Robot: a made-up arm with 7 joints.
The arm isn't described. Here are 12 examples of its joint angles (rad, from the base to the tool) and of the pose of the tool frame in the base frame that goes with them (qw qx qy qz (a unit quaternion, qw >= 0); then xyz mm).
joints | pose
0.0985 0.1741 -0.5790 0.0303 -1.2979 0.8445 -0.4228 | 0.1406 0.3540 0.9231 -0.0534 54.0 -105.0 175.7
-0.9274 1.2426 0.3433 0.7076 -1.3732 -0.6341 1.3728 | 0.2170 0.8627 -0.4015 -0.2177 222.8 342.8 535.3
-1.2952 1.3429 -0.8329 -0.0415 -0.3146 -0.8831 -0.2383 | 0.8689 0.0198 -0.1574 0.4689 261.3 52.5 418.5
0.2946 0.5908 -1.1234 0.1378 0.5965 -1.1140 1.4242 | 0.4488 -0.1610 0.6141 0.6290 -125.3 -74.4 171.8
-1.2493 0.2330 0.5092 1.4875 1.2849 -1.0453 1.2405 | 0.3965 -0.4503 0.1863 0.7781 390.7 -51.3 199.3
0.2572 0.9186 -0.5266 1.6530 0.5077 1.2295 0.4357 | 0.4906 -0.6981 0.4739 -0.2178 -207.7 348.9 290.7
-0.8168 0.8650 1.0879 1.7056 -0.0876 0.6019 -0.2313 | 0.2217 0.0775 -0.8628 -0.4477 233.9 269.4 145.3
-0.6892 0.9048 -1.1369 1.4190 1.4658 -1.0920 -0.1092 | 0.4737 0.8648 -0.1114 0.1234 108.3 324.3 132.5
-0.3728 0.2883 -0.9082 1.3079 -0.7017 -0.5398 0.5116 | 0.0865 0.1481 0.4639 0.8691 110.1 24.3 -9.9
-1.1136 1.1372 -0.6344 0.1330 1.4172 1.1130 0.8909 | 0.1341 0.4021 0.6958 -0.5799 320.6 168.4 439.4
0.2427 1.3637 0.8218 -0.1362 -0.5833 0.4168 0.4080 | 0.0974 -0.1830 0.1314 0.9694 186.2 240.3 445.5
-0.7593 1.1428 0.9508 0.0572 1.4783 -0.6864 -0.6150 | 0.0103 -0.2527 0.4293 -0.8670 181.8 288.2 517.0
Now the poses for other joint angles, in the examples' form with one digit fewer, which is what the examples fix.
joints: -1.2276 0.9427 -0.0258 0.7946 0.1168 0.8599 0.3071
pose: 0.157 0.075 -0.246 -0.954 368 233 372
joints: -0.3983 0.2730 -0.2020 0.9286 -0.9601 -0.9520 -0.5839
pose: 0.455 -0.212 0.616 0.607 210 62 107
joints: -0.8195 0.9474 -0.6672 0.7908 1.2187 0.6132 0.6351
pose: 0.068 0.145 -0.618 0.770 305 263 227
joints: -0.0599 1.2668 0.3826 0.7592 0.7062 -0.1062 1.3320
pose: 0.010 0.168 0.524 -0.835 153 408 317
